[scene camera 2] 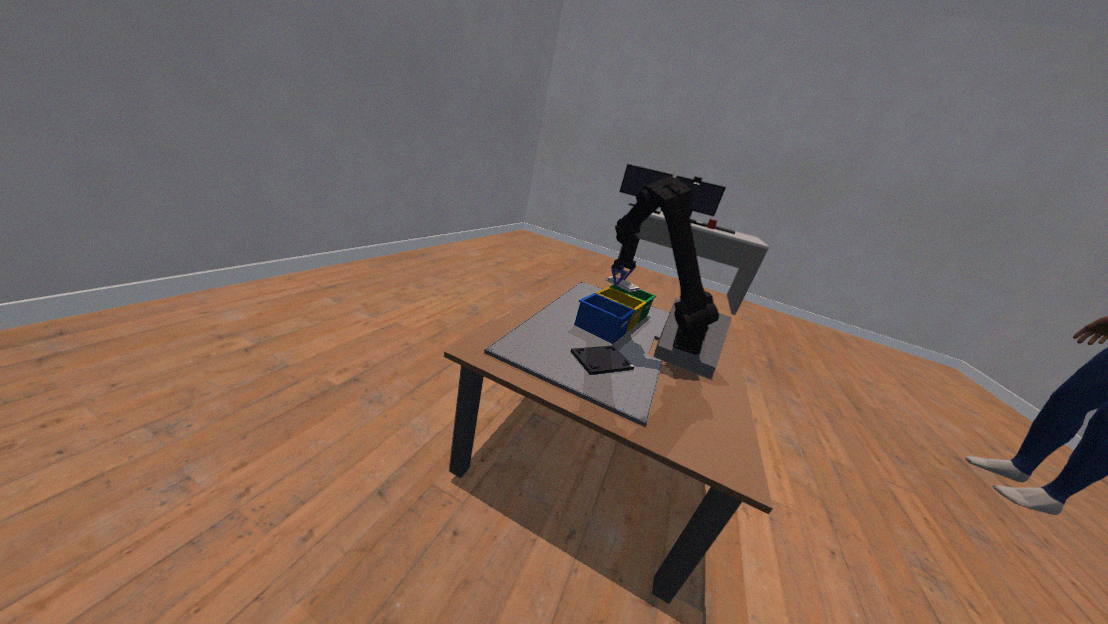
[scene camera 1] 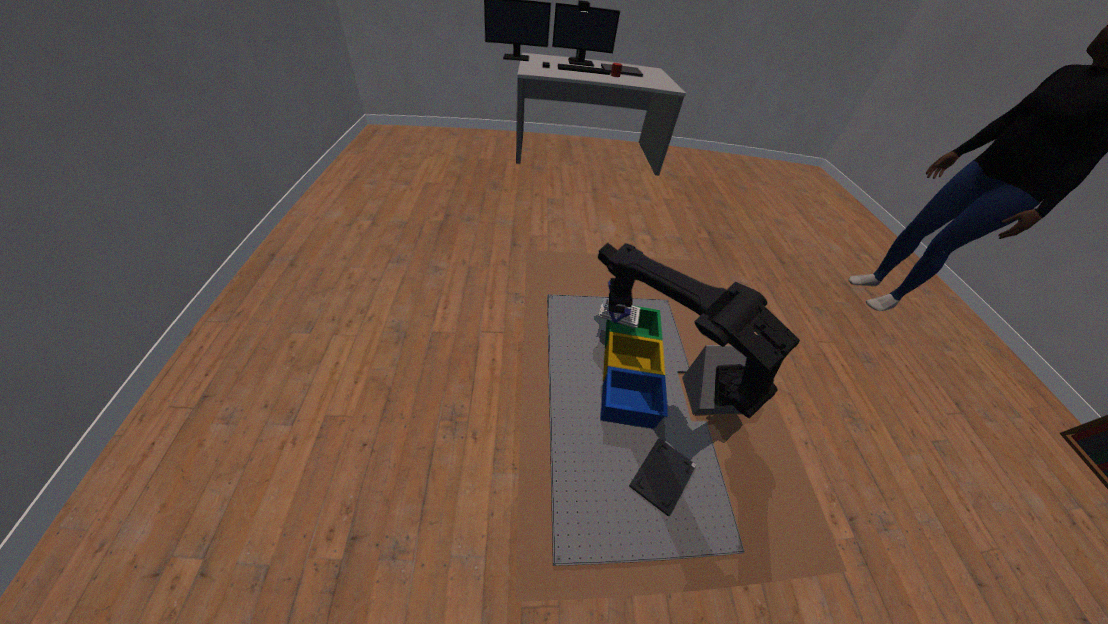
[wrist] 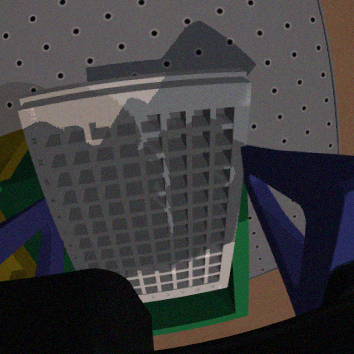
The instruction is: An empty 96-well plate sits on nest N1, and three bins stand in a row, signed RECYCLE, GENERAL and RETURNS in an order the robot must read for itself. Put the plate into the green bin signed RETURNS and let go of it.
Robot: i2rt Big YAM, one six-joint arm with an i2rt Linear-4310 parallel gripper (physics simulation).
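Frame: origin at the arm's base, x ahead, y left, z up, level; metres.
Seen in the pictures: gripper, fingertip midpoint: [scene camera 2: 619, 282] [scene camera 1: 614, 311] [wrist: 142, 183]; arm's base at its link origin: [scene camera 2: 689, 335] [scene camera 1: 728, 384].
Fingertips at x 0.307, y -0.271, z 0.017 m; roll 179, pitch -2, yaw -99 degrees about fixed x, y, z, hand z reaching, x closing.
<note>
Pixels of each thing's top centre, then the offset from my fingertips to it. Level surfaces: height alone.
- white 96-well plate at its top centre: [wrist: 149, 234] [scene camera 1: 620, 310] [scene camera 2: 623, 281] dx -0.017, dy +0.006, dz +0.014 m
- dark nest at its top centre: [scene camera 1: 665, 474] [scene camera 2: 603, 355] dx -0.070, dy +0.491, dz -0.089 m
- grey perforated board at its surface level: dz -0.107 m
The white 96-well plate [scene camera 1: 633, 317] [scene camera 2: 629, 286] [wrist: 150, 200] is held between the blue fingers of my gripper [scene camera 1: 618, 313] [scene camera 2: 620, 277] [wrist: 142, 183], which is shut on it. The plate hangs above the green bin [scene camera 1: 654, 324] [scene camera 2: 649, 301] [wrist: 242, 270], partly over it and partly past its side away from the arm base. Green rim shows at the plate's right and lower edges in the wrist view. The dark nest [scene camera 1: 662, 476] [scene camera 2: 600, 359] has no plate on it. The bin signs cannot be read here, and the plate hides much of the green bin.
The yellow bin [scene camera 1: 635, 353] [wrist: 9, 155] stands beside the green one, and the blue bin [scene camera 1: 635, 396] [scene camera 2: 603, 318] stands at the row's nest end. All stand on the grey perforated board [scene camera 1: 577, 465] [scene camera 2: 535, 341]. A person in jeans [scene camera 1: 961, 209] stands away from the table.
</note>
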